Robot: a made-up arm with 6 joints.
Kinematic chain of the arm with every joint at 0, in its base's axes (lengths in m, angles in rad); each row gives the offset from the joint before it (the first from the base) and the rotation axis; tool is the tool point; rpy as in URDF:
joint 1: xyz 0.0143 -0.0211 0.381 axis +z
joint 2: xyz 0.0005 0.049 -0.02 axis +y
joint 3: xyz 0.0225 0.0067 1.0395 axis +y
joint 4: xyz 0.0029 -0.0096 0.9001 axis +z
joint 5: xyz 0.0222 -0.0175 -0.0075 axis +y
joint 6: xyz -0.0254 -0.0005 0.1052 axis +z
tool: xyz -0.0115 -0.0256 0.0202 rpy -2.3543 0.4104 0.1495
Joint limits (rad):
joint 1: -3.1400..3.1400
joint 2: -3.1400..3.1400
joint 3: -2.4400..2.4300
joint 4: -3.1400..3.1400
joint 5: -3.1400..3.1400
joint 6: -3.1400..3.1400
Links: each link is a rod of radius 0.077 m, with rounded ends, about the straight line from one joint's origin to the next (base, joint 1, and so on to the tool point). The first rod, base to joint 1, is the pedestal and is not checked.
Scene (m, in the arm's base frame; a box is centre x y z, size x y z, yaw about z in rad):
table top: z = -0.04
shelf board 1: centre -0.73 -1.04 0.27 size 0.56 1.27 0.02 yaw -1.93
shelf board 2: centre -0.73 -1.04 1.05 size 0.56 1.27 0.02 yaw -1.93
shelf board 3: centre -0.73 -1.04 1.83 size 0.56 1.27 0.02 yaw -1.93
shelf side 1: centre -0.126 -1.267 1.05 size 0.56 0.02 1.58 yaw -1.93
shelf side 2: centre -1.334 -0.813 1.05 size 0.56 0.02 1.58 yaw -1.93
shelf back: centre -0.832 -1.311 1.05 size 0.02 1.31 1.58 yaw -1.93
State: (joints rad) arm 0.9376 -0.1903 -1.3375 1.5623 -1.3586 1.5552
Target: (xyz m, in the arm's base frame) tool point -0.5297 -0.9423 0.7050
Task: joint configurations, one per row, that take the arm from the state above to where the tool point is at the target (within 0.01 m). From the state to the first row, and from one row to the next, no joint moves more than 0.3 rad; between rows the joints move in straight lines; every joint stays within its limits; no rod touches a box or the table.
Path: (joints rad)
1: 0.8686 -0.0233 -1.5026 1.5456 -1.3938 1.5569
2: 0.7996 0.1436 -1.6677 1.5289 -1.4290 1.5585
3: 0.8290 0.0387 -1.8689 1.5053 -1.4272 1.5644
4: 0.8584 -0.0663 -2.0700 1.4818 -1.4253 1.5702
5: 0.8878 -0.1713 -2.2711 1.4582 -1.4235 1.5761
6: 0.9361 -0.2896 -2.1008 1.4767 -1.3997 1.5731
7: 0.9844 -0.4080 -1.9305 1.4952 -1.3759 1.5702

